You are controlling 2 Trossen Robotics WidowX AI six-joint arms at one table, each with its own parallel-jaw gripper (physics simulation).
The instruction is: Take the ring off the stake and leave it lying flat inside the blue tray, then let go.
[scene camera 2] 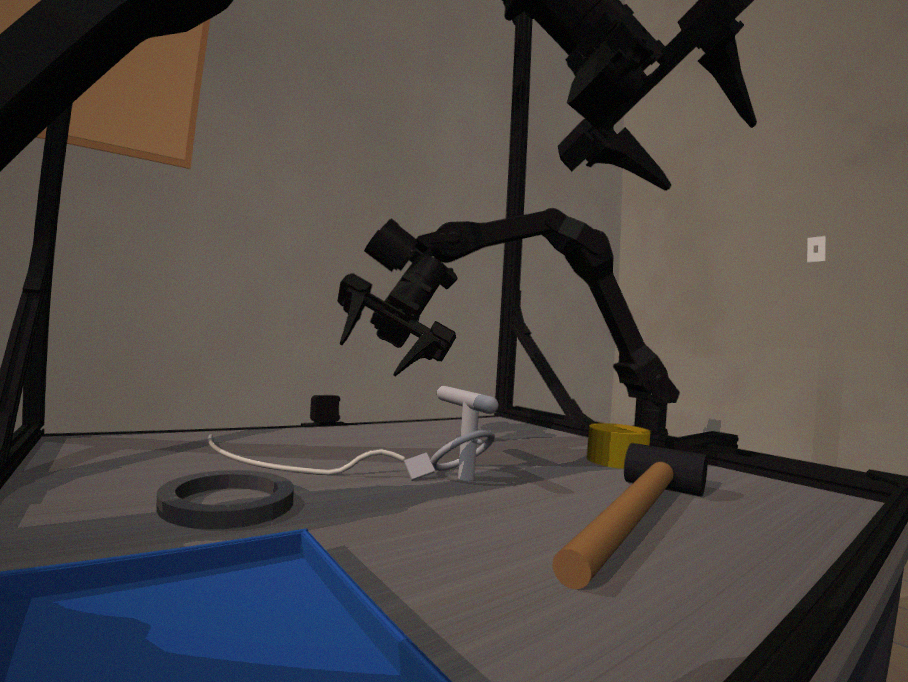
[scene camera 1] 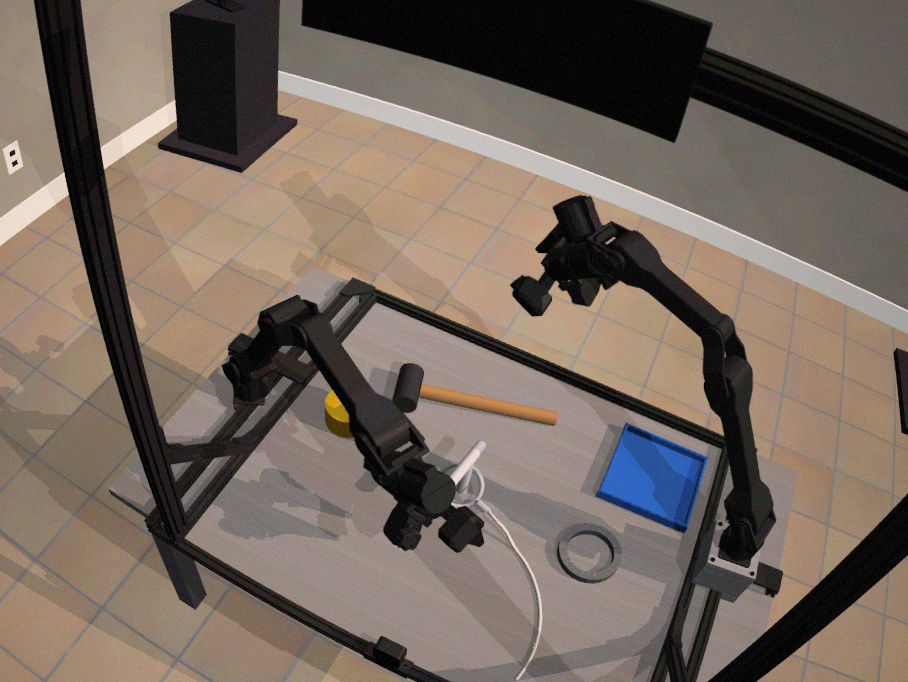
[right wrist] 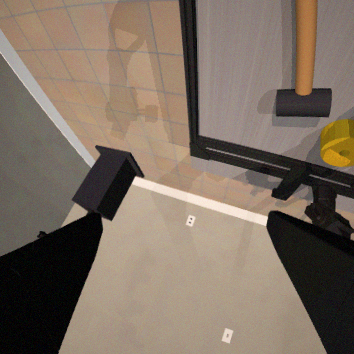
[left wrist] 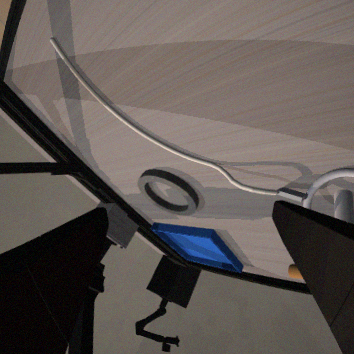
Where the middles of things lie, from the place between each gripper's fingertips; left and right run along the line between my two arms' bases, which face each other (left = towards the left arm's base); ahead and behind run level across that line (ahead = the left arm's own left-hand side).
The light grey ring (scene camera 2: 421, 465) is 270 mm behind my right hand, 30 mm to the right of it and 310 mm below it. Also, from my right hand: yellow cylinder (scene camera 2: 607, 443) (200 mm behind, 240 mm to the left, 310 mm below); hammer (scene camera 2: 651, 469) (70 mm behind, 30 mm to the left, 310 mm below); grey stake (scene camera 2: 471, 402) (270 mm behind, 20 mm to the right, 310 mm below).
Now: left hand 150 mm short of the light grey ring, 100 mm above it and 40 mm to the right of it. Round my left hand: yellow cylinder: 310 mm to the left, 220 mm ahead, 110 mm below; hammer: 340 mm ahead, 110 mm below, 100 mm to the left; grey stake: 150 mm ahead, 110 mm below, 50 mm to the left.
